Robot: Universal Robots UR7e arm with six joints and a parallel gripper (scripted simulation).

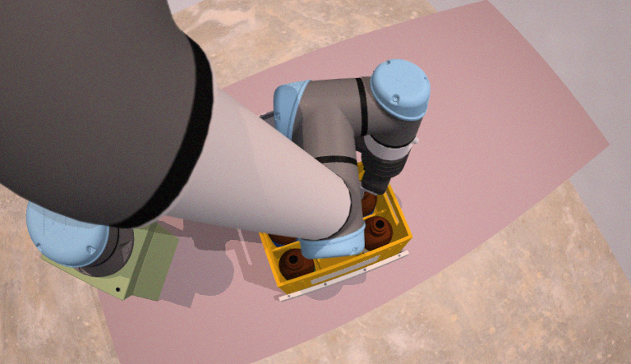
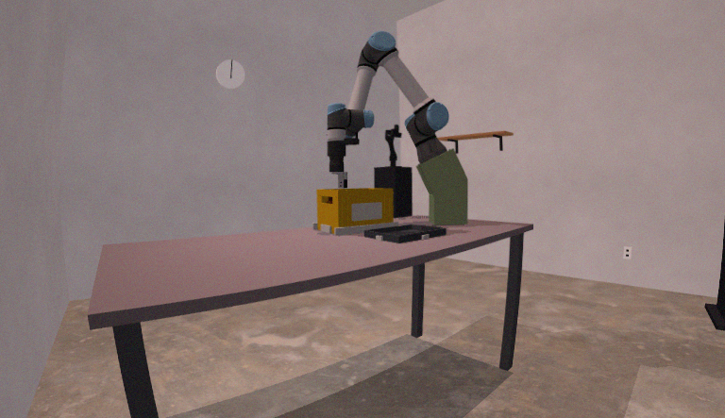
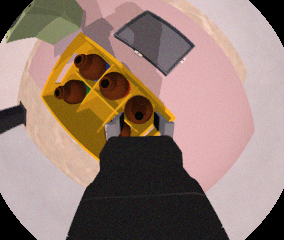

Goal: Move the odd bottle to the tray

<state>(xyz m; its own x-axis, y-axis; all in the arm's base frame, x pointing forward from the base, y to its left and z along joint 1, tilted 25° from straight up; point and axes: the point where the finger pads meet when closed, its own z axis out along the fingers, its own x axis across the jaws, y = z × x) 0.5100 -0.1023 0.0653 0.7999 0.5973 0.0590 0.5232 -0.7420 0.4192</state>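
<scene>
The glass bottle lies 110 mm below my hand, 80 mm to the right of it and 20 mm behind it. From my hand the other things lie so: dark tray: 250 mm to the left, 190 mm below, 80 mm behind; then crate: 120 mm below, 90 mm behind, 30 mm to the right.
</scene>
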